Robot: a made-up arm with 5 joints. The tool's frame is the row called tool.
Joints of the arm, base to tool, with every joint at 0 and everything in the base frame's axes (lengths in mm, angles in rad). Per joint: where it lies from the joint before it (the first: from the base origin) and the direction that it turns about. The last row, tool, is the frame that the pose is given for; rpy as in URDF.
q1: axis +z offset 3.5 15 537.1
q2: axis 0 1 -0.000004 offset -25.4 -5.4 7.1
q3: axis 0 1 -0.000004 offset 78 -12.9 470.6
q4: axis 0 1 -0.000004 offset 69.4 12.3 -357
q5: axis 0 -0.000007 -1 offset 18.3 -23.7 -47.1
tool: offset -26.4 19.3 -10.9 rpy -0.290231 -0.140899 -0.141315
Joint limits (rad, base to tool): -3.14..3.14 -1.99..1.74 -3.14..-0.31 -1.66..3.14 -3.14..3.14
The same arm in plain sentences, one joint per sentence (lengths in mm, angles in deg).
The arm has five revolute joints in a row. What follows holds with every joint at zero, and every direction is one of the base frame's. Joint 1 is mounted 3.5 mm along +x and 15 mm along +y and 537.1 mm along +z from the base frame's origin and turns about +z, from -179.91 to 179.91 deg. Joint 2 is mounted 25.4 mm along -x and 5.4 mm along -y and 7.1 mm along +z from joint 1 and turns about +y, from -114.02 to 99.69 deg. Joint 3 is mounted 78 mm along +x and 12.9 mm along -y and 470.6 mm along +z from joint 2 and turns about +y, from -179.91 to -17.76 deg. Joint 4 is mounted 69.4 mm along +x and 12.3 mm along +y and 357 mm along -z from joint 3 and turns about +y, from -95.11 to 179.91 deg. Joint 5 is mounted 18.3 mm along +x and 23.7 mm along -y and 47.1 mm along -z from joint 4 and turns about -z, from -179.91 to 179.91 deg. The tool frame, which is the frame that the pose is given for, is mounted 26.4 mm along -x and 19.3 mm along +y and 10.9 mm along -z from joint 5; its axes are the base frame's turned by roll -16.63, pitch -8.07 and yaw -8.1 deg (as in URDF: about the fixed x, then y, then z).
